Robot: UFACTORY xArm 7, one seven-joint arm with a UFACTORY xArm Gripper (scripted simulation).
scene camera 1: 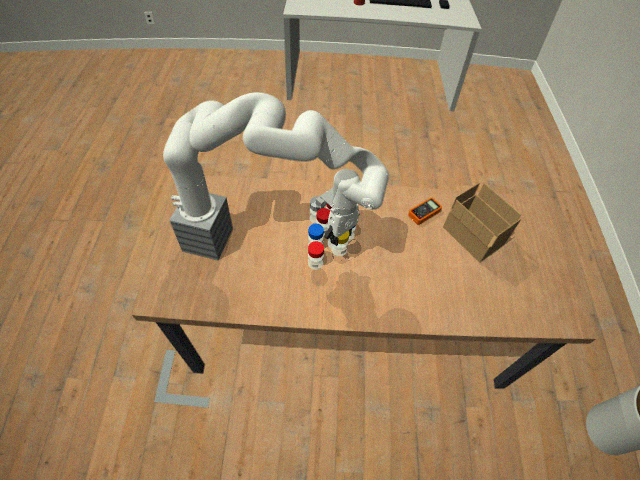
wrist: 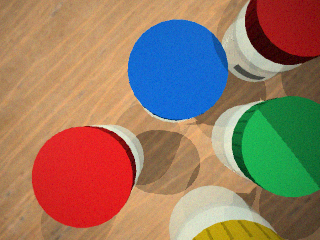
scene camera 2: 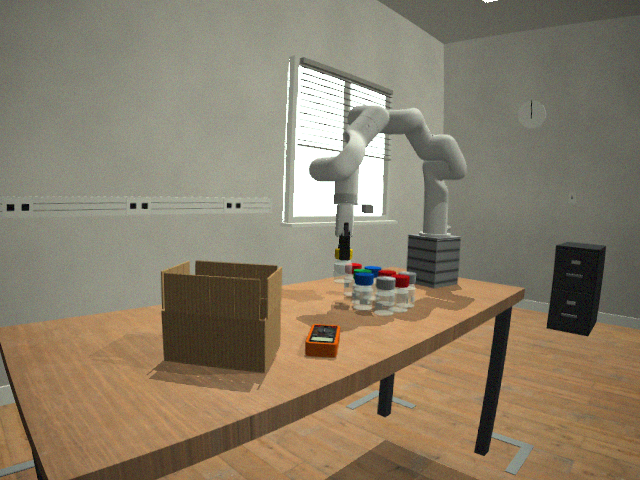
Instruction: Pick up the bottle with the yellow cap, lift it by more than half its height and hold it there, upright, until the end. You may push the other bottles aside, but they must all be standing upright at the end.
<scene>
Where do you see a red-capped bottle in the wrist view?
At 84, 175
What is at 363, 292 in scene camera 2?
A blue-capped bottle.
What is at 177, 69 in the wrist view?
A blue-capped bottle.
</scene>
